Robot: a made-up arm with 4 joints.
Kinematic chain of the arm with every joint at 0, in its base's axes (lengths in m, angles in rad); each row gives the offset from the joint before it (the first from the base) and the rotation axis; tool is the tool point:
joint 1: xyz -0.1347 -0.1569 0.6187 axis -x
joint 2: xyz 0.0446 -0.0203 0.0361 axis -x
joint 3: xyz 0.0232 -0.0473 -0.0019 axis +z
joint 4: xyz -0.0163 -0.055 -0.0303 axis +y
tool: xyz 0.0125 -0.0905 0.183
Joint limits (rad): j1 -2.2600..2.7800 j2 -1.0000..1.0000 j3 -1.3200..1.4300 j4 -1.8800..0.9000
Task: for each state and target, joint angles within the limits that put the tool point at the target. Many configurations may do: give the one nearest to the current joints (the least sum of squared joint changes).
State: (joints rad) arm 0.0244 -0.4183 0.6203 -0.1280
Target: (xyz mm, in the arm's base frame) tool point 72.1 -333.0 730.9
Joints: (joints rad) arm 0.1496 -0.6579 0.9152 0.2370
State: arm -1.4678 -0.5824 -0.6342 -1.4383
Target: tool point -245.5 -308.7 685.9
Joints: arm -0.8327 -0.1860 -1.1323 -0.6068
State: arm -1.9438 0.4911 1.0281 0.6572
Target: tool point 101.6 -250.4 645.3
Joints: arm -2.0309 0.5578 1.3740 0.8733
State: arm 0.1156 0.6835 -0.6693 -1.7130
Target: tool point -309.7 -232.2 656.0
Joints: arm 0.3760 0.8614 -0.7525 -1.8302
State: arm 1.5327 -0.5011 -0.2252 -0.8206
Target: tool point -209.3 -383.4 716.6
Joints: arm 0.7503 -0.5809 0.2948 -1.3674
